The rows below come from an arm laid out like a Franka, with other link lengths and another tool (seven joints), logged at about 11 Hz.
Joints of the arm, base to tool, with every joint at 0 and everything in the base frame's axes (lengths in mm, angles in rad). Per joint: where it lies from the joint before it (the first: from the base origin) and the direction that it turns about. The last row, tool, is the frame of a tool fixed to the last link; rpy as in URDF.
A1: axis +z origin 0 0 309.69
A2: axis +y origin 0 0 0
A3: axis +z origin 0 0 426.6
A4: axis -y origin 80.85 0 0
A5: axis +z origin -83.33 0 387.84
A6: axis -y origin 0 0 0
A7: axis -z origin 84.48 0 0
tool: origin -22 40 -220 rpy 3.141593 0.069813 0.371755
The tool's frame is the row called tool.
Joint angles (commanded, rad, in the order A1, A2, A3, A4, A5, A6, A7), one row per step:
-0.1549 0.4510 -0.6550 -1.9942 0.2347 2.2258 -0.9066
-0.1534 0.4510 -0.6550 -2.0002 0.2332 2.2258 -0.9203
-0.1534 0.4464 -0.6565 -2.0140 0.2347 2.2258 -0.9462
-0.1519 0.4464 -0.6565 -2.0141 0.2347 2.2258 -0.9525
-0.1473 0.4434 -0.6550 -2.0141 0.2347 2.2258 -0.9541
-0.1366 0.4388 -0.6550 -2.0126 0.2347 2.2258 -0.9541
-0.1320 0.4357 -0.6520 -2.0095 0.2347 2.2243 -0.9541
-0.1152 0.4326 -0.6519 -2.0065 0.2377 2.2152 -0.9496
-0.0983 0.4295 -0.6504 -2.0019 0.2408 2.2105 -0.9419
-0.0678 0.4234 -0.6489 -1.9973 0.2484 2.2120 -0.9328
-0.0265 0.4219 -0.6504 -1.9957 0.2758 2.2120 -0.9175
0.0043 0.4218 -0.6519 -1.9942 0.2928 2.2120 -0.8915
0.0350 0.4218 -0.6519 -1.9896 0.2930 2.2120 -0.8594
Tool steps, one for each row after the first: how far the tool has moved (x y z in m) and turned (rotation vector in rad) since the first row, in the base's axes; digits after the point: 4 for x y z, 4 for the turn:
-0.0024 0.0016 -0.0019 0.0054 0.0048 0.0145
-0.0087 0.0038 -0.0039 0.0176 0.0082 0.0341
-0.0084 0.0043 -0.0039 0.0186 0.0081 0.0418
-0.0060 0.0068 -0.0027 0.0190 0.0051 0.0493
-0.0011 0.0110 0.0000 0.0171 -0.0004 0.0605
0.0028 0.0138 0.0021 0.0170 -0.0049 0.0685
0.0095 0.0224 0.0044 0.0224 -0.0062 0.0788
0.0179 0.0309 0.0071 0.0235 -0.0113 0.0882
0.0324 0.0452 0.0114 0.0213 -0.0257 0.1073
0.0498 0.0669 0.0127 0.0298 -0.0440 0.1140
0.0623 0.0833 0.0133 0.0334 -0.0540 0.1066
0.0742 0.0988 0.0148 0.0280 -0.0563 0.1066

